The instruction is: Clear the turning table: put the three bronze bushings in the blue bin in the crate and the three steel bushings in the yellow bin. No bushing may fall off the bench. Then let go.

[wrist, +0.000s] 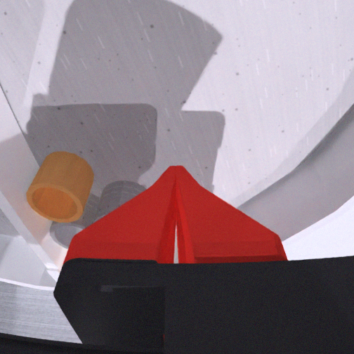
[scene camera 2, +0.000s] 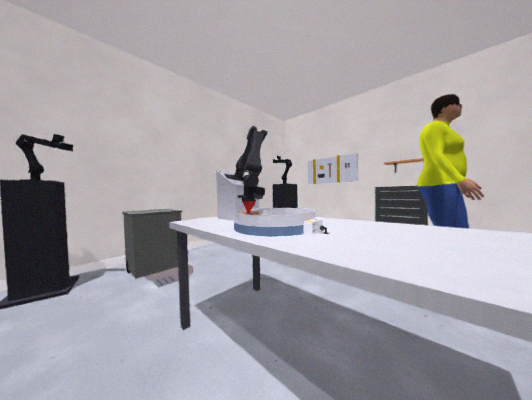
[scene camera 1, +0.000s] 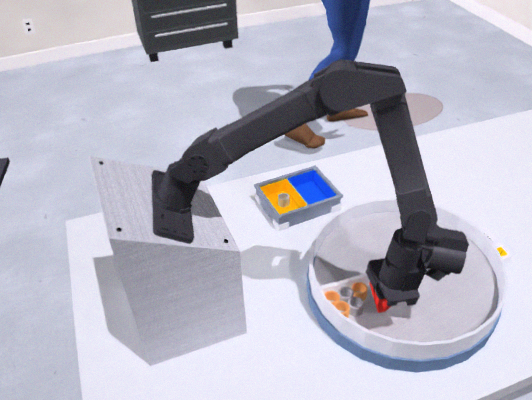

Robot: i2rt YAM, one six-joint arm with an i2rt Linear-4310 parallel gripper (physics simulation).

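Frame: origin at the arm's base, x ahead, y right, z down, level; millimetres.
Where they show: gripper, fingertip midpoint: (scene camera 2: 248, 213) (scene camera 1: 380, 311); arm's base, origin of the base link: (scene camera 2: 237, 178) (scene camera 1: 170, 206).
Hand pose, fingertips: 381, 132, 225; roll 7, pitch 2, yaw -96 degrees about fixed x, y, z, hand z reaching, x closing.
Each offset is from my fingertips to the top centre of the thing, as dx, dy, dz. "pt": to the spot under its first point. Level surfaces: height alone.
The turning table (scene camera 1: 415, 348) (scene camera 2: 270, 229) (wrist: 260, 75) has a raised white rim. Inside it at the left stand three bronze bushings {-25, -63, -3} (scene camera 1: 359, 290) {-88, -51, -3} (scene camera 1: 332, 297) {-75, -22, -3} (scene camera 1: 342, 308) and two steel bushings {-57, -57, -3} (scene camera 1: 345, 293) {-44, -28, -3} (scene camera 1: 356, 304), close together. In the wrist view a bronze bushing (wrist: 62, 180) and two partly hidden steel bushings (wrist: 120, 192) (wrist: 65, 234) show left of the fingers. One steel bushing {-120, -438, +44} (scene camera 1: 283, 200) is in the yellow bin (scene camera 1: 273, 190). The blue bin (scene camera 1: 314, 186) holds no bushing. My gripper (scene camera 1: 382, 308) (scene camera 2: 248, 212) (wrist: 175, 177) is shut and empty, over the turning table beside the bushings.
The grey crate {pt -91, -361, +49} (scene camera 1: 300, 215) with both bins stands on the bench {dz +76} (scene camera 1: 200, 370) (scene camera 2: 400, 250), behind and left of the turning table. The arm's metal pedestal (scene camera 1: 185, 295) is at the left. A white wall (wrist: 19, 195) runs beside the bushings. A person (scene camera 1: 345, 30) (scene camera 2: 442, 150) stands beyond the bench.
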